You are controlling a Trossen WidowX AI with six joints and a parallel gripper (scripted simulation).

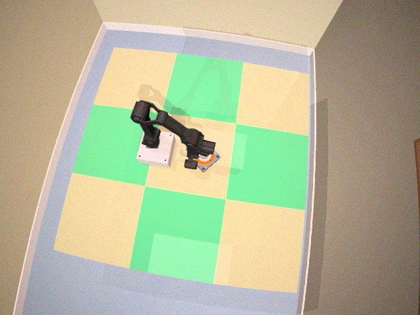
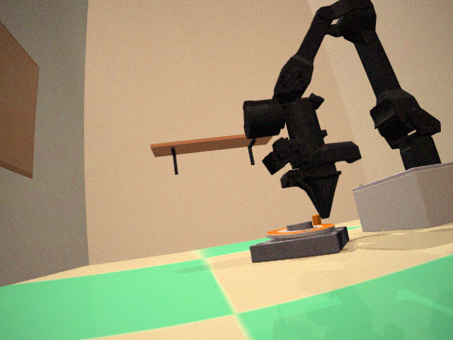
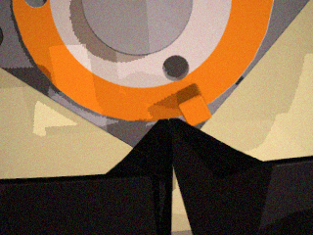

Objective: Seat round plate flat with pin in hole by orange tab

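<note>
The square base is 50 mm ahead of my gripper tip and 20 mm below it.
</note>
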